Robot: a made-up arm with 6 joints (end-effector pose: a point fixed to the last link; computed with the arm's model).
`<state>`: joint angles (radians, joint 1 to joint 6).
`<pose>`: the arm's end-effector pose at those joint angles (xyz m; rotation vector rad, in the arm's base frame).
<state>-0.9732 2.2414 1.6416 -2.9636 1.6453 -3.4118</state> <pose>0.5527 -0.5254 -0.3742 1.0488 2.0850 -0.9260</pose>
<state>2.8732 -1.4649 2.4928 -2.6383 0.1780 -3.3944</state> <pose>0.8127 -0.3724 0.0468 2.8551 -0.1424 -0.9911</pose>
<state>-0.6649 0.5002 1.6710 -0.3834 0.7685 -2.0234</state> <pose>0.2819 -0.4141 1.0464 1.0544 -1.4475 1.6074</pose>
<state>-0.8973 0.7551 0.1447 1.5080 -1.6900 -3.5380</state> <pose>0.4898 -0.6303 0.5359 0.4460 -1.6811 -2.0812</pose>
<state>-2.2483 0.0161 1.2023 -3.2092 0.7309 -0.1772</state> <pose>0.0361 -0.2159 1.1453 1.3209 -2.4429 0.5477</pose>
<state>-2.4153 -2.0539 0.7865 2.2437 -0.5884 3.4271</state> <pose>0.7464 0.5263 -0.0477 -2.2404 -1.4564 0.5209</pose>
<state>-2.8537 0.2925 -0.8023 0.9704 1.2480 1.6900</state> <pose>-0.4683 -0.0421 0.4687 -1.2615 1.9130 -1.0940</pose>
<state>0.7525 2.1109 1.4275 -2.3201 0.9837 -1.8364</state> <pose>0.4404 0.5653 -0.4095 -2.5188 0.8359 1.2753</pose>
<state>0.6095 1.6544 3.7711 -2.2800 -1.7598 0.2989</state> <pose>0.3168 0.3514 0.5709 -0.9094 -0.9070 2.6616</pose>
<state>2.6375 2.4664 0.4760 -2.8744 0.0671 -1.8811</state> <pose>-0.2085 -0.0655 -0.5582 1.6906 0.4796 -1.2289</pose>
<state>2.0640 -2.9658 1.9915 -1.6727 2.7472 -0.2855</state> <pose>0.0616 -0.1499 -0.7518 0.6888 -1.0575 0.3600</pose>
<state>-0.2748 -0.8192 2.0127 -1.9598 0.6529 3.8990</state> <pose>-0.6911 0.2594 0.8646 -0.3191 -1.2568 -2.2198</pose>
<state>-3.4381 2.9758 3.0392 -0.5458 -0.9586 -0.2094</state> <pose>-0.4261 0.2767 -0.3936 -1.1529 1.1792 2.5858</pose>
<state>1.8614 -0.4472 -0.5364 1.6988 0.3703 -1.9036</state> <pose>-0.0665 0.1494 0.8504 -0.0097 0.3425 2.1988</pose>
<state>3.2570 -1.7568 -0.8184 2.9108 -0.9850 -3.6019</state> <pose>0.3651 -0.1183 0.4529 -2.1609 -0.7968 -1.4311</pose>
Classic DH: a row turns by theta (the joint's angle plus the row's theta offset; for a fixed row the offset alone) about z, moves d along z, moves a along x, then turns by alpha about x. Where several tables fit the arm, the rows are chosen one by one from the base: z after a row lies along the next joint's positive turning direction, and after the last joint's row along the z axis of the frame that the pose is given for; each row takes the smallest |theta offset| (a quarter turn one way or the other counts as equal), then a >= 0, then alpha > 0; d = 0 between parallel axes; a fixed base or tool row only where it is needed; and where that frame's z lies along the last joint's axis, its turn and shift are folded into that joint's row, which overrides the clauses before.
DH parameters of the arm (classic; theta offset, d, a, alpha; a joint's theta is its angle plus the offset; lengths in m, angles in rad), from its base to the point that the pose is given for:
joint 1: 0 0.2186 0 -1.5708
joint 2: -1.5708 0 0.5598 3.1416
joint 3: 0 0 0 -1.5708
joint 4: 0 -0.3914 0 1.5708
joint 5: 0 0.1639 0 -1.5708
joint 6: 1.5708 0 0 1.5708
tool (fixed): -1.5708 0 0 0

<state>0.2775 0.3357 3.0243 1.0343 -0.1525 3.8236</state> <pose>-0.1974 -0.1434 0.7918 0.9616 -2.1091 1.9087</pose>
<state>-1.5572 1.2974 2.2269 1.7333 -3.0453 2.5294</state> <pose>0.0353 -0.6431 0.7801 1.0524 1.7874 -0.0973</pose>
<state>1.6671 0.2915 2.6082 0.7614 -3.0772 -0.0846</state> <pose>0.1362 -0.1755 0.9655 -0.0002 1.1189 1.1367</pose>
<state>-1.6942 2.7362 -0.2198 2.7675 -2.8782 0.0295</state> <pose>0.1702 0.1329 -0.4269 1.8254 -2.2479 -0.5095</pose>
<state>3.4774 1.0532 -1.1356 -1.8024 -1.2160 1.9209</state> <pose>-0.1100 -0.0783 0.2690 1.8445 -0.8907 -1.1886</pose>
